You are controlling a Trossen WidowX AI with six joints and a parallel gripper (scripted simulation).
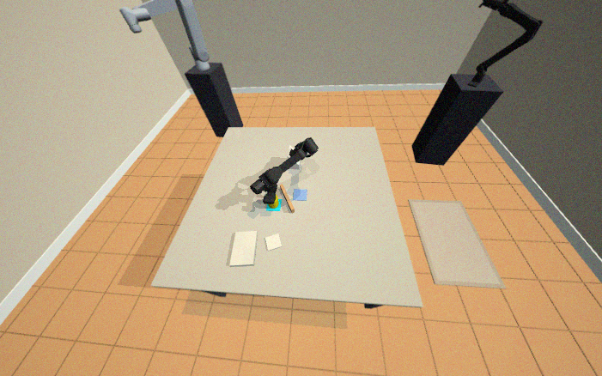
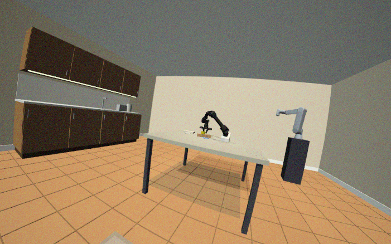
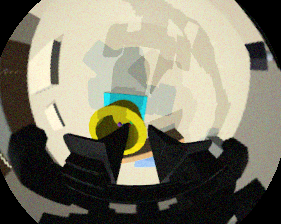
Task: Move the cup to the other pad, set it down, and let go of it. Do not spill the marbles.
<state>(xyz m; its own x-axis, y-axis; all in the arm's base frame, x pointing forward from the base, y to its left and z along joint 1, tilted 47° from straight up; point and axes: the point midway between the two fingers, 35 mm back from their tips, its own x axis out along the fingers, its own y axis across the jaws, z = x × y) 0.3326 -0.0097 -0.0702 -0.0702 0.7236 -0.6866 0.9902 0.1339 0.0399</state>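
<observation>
The yellow cup is 20 mm ahead of my gripper tip and 10 mm below it. Round my gripper tip: wooden bar: 20 mm behind, 80 mm to the left, 30 mm below; light blue pad: 70 mm behind, 150 mm to the left, 50 mm below.
</observation>
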